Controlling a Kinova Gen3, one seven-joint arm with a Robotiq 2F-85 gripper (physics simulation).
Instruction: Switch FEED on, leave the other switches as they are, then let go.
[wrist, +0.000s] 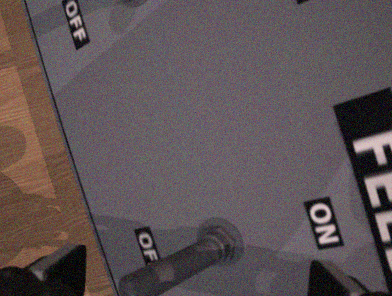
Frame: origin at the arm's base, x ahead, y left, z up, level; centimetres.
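Seen in the pictures: gripper, fingertip midpoint: (196, 279).
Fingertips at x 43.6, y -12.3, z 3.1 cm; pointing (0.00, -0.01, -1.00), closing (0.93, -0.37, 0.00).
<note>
Offsets run from my fingertips to a thing's top centre. "spot": to the spot under its first point. Level surfaces: height alone.
The FEED label {spot: dx +7.1, dy +2.3, dz +1.2 cm} (370, 165) is cut off at the right edge of the wrist view. The FEED switch is a grey toggle lever {spot: dx -0.6, dy +0.7, dz +0.3 cm} (175, 267) in the lower part; it leans from its round base towards its OFF label {spot: dx -2.3, dy +1.0, dz -4.1 cm} (146, 244), away from the ON label {spot: dx +5.2, dy +0.5, dz +0.1 cm} (324, 223). The lever partly covers that OFF label. My gripper (196, 279) is open, with one black fingertip at the lower left and one at the lower right. The lever shows between them, with no finger seen touching it.
The grey panel {spot: dx +2.0, dy +5.6, dz -1.7 cm} (200, 125) fills most of the view. Another OFF label (76, 25) is at the upper left, with part of another switch's base at the top edge. The wooden table {dz -11.8 cm} (30, 100) lies beyond the panel's left edge, with shadows on it.
</note>
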